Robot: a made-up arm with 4 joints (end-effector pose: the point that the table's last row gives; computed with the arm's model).
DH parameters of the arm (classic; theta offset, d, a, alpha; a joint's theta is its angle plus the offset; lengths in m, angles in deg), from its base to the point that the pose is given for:
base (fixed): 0 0.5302 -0.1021 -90
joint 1: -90 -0.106 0.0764 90
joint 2: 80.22 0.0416 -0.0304 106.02
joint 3: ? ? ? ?
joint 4: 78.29 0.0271 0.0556 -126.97
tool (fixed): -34.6 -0.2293 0 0
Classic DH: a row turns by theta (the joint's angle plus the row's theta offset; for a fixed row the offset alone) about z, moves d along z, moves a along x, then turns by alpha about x.
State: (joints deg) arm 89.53 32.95 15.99 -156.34
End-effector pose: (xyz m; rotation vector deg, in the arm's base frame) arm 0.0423 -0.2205 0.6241 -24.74 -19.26 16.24
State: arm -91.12 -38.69 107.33 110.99
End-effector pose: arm 0.1315 -0.0032 0.6466 1.45 -152.14 49.34
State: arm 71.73 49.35 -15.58 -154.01
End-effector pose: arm 0.0056 -0.1474 0.7092 -54.07 -54.13 34.45
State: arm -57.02 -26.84 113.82 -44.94
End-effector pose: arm 0.0808 -0.4105 0.5206 -128.16 -7.27 -6.28
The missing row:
joint 3: 72.63 -0.1551 0.2194 -62.32
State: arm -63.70 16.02 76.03 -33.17
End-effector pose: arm -0.3063 -0.5165 0.4640 -112.68 50.28 -32.58
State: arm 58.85 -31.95 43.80 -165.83
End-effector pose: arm -0.1562 -0.2021 0.5339 7.80 -29.29 -53.39
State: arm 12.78 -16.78 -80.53 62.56
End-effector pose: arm -0.3695 0.2317 0.6419 -52.43 118.83 -75.76
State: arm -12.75 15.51 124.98 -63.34
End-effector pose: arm 0.0012 -0.4171 0.6822 169.95 -48.81 -25.77
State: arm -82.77 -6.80 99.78 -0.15
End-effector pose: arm 0.0661 -0.5109 0.5363 -112.42 -37.76 -23.31
